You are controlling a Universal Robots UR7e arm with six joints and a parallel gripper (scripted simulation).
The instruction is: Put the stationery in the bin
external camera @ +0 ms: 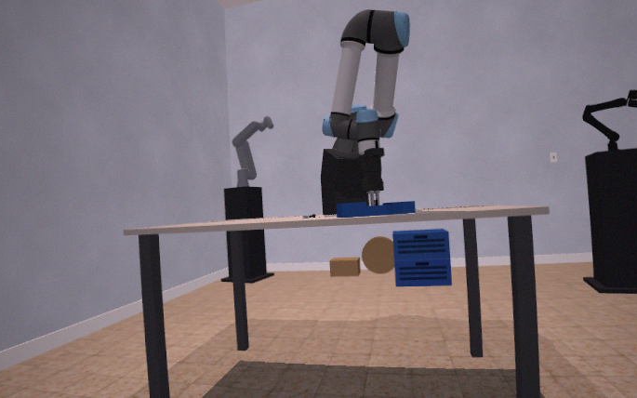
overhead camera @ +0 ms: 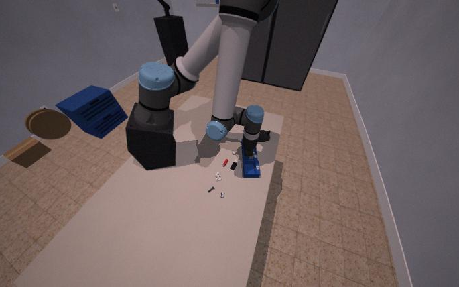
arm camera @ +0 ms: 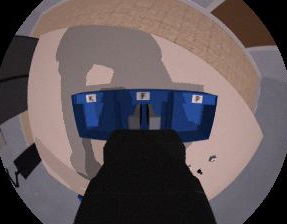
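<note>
Right now the blue bin is 1 cm behind my hand and 1 cm below it. From my hand the other things lie so: tiny white piece 10 cm behind, 3 cm to the right, 3 cm below; black block 6 cm behind, 9 cm to the right, 3 cm below; red item 11 cm behind, 11 cm to the right, 3 cm below.
</note>
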